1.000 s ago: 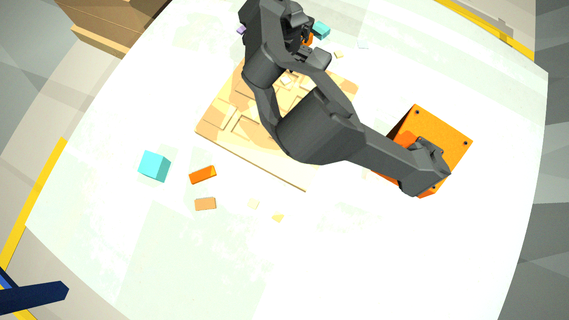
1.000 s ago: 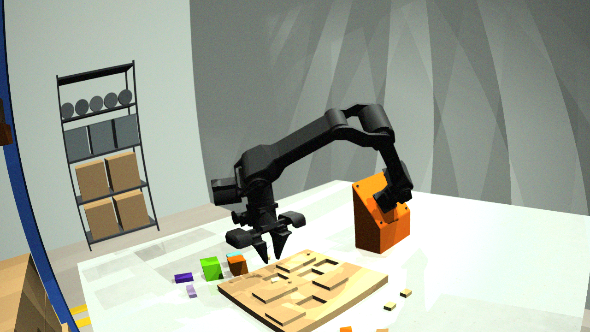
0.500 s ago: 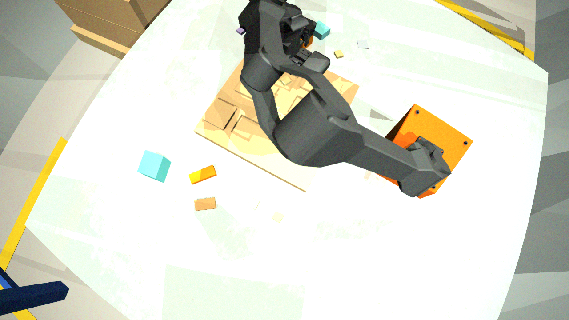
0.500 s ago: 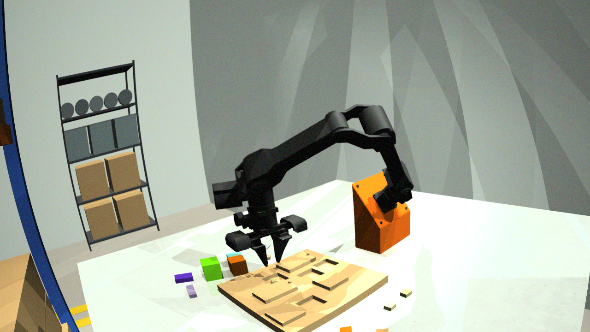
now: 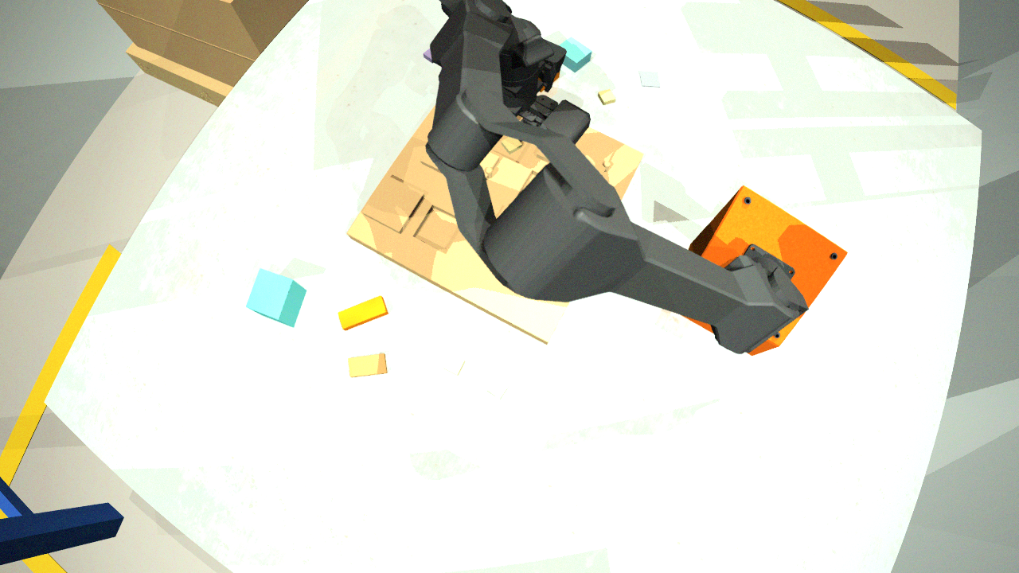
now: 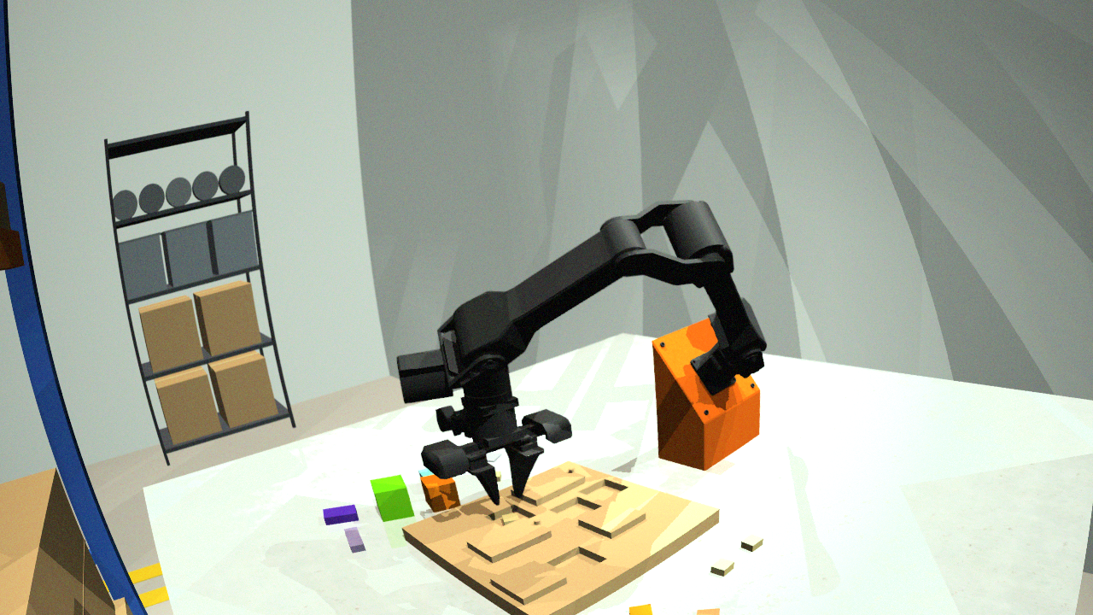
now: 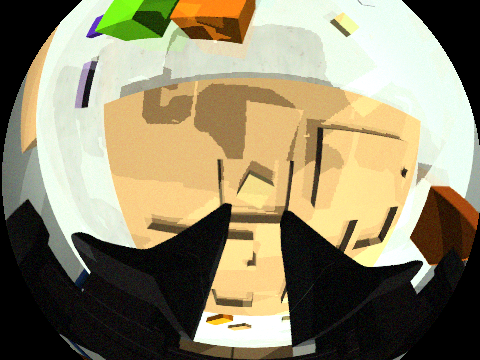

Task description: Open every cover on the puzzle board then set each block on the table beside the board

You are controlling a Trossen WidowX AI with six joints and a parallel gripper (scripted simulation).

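Now: the grey tile 12 cm behind my gripper tip, 23 cm to the right of it and 5 cm below it. The rest, counted from my gripper tip: orange cube: 3 cm ahead, 14 cm to the right, 3 cm below; then green cube: 10 cm ahead, 16 cm to the right, 2 cm below; then pale cyan block: 20 cm to the right, 3 cm below.
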